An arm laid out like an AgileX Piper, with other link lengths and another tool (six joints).
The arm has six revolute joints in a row. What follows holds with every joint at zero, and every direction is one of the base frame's. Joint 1 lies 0.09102 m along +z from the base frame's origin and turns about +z. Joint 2 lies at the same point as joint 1 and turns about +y. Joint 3 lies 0.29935 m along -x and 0.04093 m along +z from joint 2 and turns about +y. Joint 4 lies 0.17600 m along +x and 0.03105 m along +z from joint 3 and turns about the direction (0.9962, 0, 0.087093). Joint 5 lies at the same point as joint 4 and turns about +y. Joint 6 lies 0.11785 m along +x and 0.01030 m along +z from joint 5 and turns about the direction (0.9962, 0, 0.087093). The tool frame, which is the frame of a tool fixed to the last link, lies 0.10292 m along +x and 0.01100 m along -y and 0.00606 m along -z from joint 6; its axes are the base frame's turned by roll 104.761, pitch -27.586 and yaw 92.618 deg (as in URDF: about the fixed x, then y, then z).
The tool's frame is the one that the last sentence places.
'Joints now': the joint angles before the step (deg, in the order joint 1, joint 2, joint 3, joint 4, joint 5, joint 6). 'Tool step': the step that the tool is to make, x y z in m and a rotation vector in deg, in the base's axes. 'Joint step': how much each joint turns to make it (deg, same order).
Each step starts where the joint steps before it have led.
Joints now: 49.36, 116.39, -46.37, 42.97, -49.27, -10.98
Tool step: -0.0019, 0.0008, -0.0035, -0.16, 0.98, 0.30
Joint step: 0.01, 0.01, 0.00, 0.01, 1.03, 0.00
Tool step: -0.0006, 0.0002, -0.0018, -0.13, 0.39, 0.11
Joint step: -0.02, 0.08, 0.00, -0.03, 0.36, 0.00
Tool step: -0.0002, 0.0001, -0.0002, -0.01, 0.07, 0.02
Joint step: 0.02, -0.01, 0.00, 0.03, 0.08, -0.02
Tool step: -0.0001, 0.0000, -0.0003, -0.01, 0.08, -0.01
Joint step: 0.00, 0.01, -0.02, 0.04, 0.08, -0.02
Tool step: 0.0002, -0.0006, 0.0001, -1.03, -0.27, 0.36
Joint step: -0.01, -0.01, 0.00, 0.10, 0.01, -1.20
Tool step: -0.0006, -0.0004, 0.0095, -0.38, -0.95, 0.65
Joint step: 0.00, -1.48, 0.02, 0.10, 0.42, -1.63
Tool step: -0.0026, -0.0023, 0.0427, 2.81, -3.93, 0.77
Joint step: 0.00, -6.11, -0.01, 0.10, 0.61, -1.96
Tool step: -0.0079, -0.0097, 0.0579, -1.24, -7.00, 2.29
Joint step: 0.00, -8.44, 0.00, 0.15, 1.07, -8.15
